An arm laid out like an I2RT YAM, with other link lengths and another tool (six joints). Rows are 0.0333 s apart.
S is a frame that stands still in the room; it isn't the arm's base.
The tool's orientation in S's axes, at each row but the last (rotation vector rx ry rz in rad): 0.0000, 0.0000, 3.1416; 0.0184, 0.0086, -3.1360; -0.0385, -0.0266, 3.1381; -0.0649, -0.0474, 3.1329; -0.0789, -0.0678, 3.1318; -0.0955, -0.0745, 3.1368; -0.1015, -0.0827, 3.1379
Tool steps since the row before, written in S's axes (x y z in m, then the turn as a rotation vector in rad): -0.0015, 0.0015, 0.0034, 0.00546, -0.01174, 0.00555; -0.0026, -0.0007, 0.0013, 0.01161, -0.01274, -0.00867; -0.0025, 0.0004, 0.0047, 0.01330, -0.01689, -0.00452; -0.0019, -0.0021, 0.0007, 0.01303, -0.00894, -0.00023; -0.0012, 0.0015, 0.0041, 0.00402, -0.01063, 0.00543; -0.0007, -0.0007, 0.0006, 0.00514, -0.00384, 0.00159; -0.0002, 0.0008, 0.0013, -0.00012, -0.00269, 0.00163
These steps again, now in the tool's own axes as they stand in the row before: 0.0015, -0.0015, 0.0034, -0.00546, 0.01174, 0.00555; 0.0026, 0.0007, 0.0013, -0.01144, 0.01285, -0.00874; 0.0024, -0.0005, 0.0048, -0.01324, 0.01693, -0.00456; 0.0019, 0.0021, 0.0008, -0.01308, 0.00885, -0.00050; 0.0010, -0.0017, 0.0041, -0.00438, 0.01036, 0.00567; 0.0007, 0.0007, 0.0007, -0.00524, 0.00375, 0.00145; 0.0001, -0.0009, 0.0013, 0.00001, 0.00260, 0.00177
